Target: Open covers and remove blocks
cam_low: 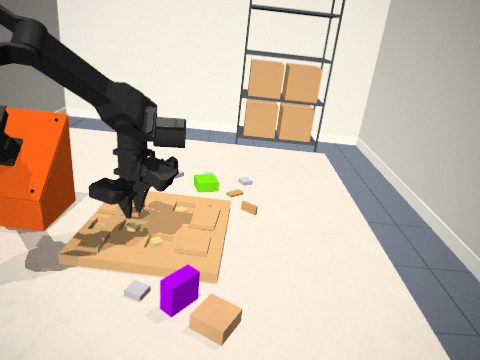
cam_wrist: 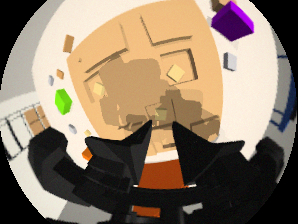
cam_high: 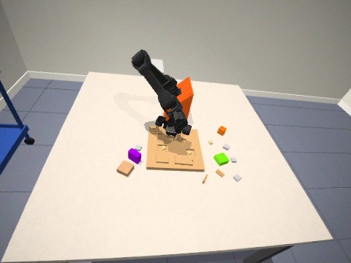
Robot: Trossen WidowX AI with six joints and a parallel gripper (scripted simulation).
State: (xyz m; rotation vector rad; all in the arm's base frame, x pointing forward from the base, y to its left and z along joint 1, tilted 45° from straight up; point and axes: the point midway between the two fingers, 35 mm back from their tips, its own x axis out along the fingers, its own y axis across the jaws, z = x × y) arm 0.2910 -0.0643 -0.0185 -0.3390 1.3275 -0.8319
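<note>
Right now my gripper tip is 4 cm short of the tan puzzle board and 3 cm above it. From my gripper tip the other things lie so: green block 12 cm ahead, 28 cm to the left, 3 cm below; then grey piece 6 cm ahead, 18 cm to the right, 4 cm below; then purple block 14 cm ahead, 19 cm to the right, 2 cm below.
</note>
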